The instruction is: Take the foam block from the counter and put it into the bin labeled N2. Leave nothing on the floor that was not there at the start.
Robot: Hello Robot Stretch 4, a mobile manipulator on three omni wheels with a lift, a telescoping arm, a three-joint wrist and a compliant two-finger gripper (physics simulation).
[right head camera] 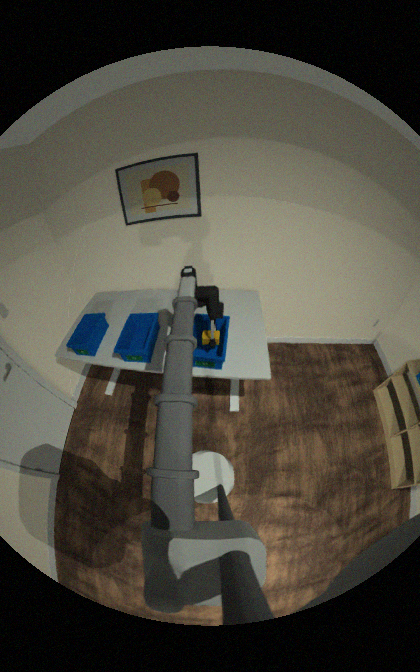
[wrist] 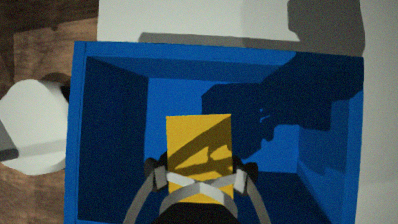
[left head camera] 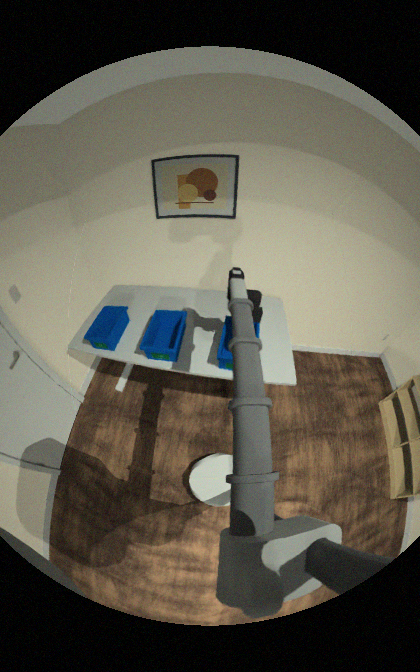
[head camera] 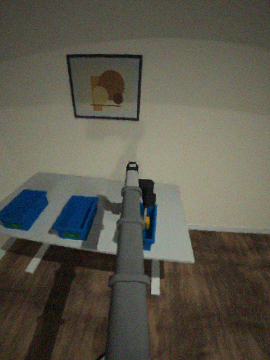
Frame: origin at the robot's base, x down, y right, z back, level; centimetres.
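Seen in the pictures: gripper, between the fingertips: (wrist: pixel 201 166).
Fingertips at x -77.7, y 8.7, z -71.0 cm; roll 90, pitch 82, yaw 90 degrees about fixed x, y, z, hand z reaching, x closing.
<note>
Offsets run from my fingertips to a thing's middle.
The yellow foam block {dy -1.3, dx -2.3, dz -0.1 cm} (right head camera: pixel 210 337) (wrist: pixel 199 145) is between the fingertips of my gripper (wrist: pixel 201 166), which is shut on it. In the wrist view the block shows over the floor of the right-hand blue bin {dy -2.5, dx +2.4, dz -1.5 cm} (wrist: pixel 215 51) (right head camera: pixel 226 345), inside its walls. Whether it touches the bin floor I cannot tell. In the head view part of the block (head camera: pixel 147 222) shows beside the arm. Three blue bins stand on the counter (right head camera: pixel 250 330): the left bin (right head camera: pixel 88 334), the middle bin (right head camera: pixel 137 337) and the right one. Their green labels are too small to read.
My arm (head camera: pixel 131 260) reaches over the counter and hides part of the right bin. A round white object (right head camera: pixel 215 475) (wrist: pixel 34 125) is on the floor in front of the counter. A wooden shelf unit (right head camera: pixel 382 390) stands at the right. A framed picture (head camera: pixel 73 95) hangs on the wall behind.
</note>
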